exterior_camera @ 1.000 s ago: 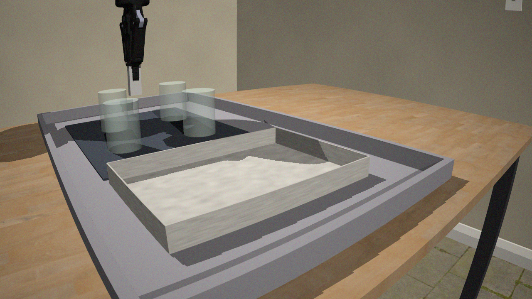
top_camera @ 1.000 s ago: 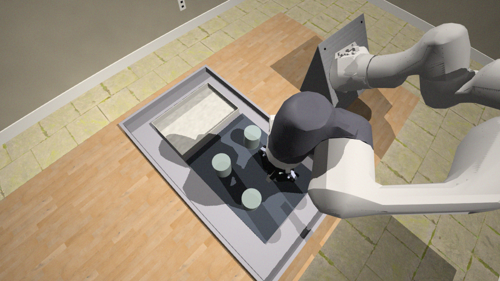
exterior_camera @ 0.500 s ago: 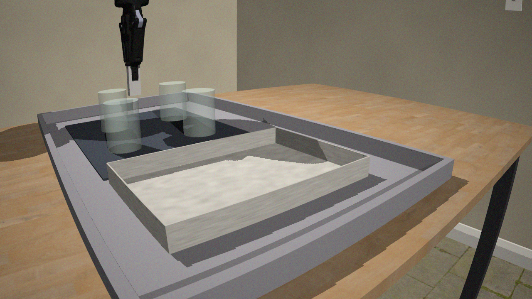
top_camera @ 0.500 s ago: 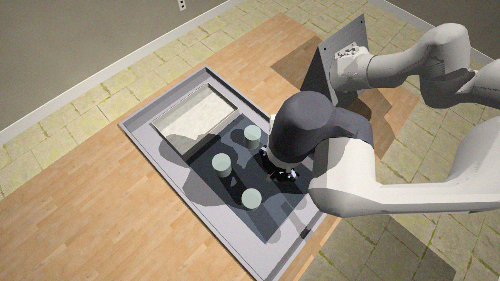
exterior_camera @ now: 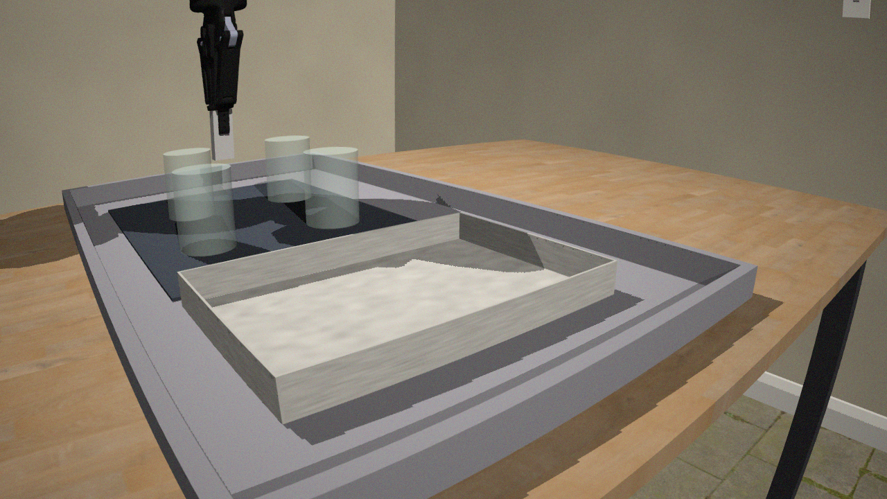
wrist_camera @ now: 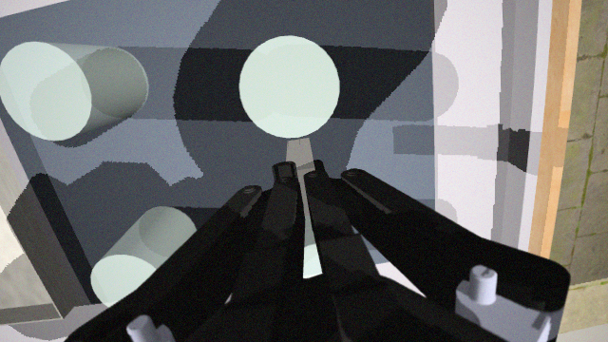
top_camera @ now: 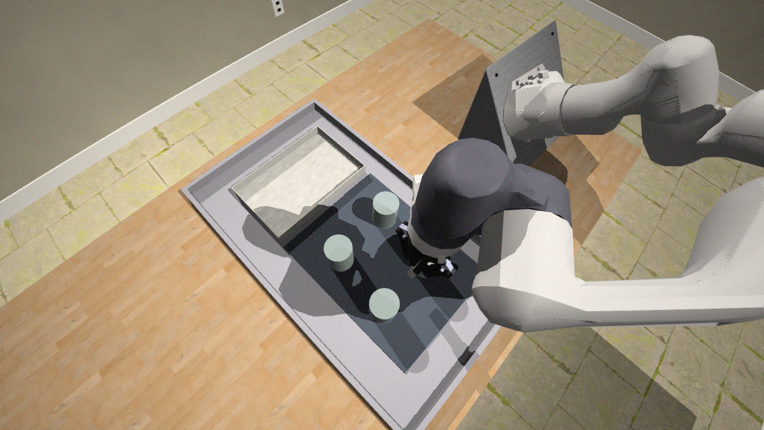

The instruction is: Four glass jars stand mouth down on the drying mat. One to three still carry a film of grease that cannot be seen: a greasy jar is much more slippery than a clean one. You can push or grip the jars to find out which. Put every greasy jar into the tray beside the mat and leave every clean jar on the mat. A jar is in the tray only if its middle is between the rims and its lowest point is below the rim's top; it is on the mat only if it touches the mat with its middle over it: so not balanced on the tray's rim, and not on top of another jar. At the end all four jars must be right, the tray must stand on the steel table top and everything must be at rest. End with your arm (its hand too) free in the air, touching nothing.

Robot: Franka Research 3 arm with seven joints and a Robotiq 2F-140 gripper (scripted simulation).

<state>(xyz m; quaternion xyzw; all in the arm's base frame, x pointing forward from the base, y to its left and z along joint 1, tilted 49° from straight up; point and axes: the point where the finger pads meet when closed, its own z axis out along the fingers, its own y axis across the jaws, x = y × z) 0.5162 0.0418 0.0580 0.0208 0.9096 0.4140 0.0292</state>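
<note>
The dark drying mat lies 10 cm below my hand and 8 cm to the right of it. From my hand the other things lie so: tray 40 cm to the right, 10 cm below; steel table top 18 cm to the right, 10 cm below, 2 cm ahead.
</note>
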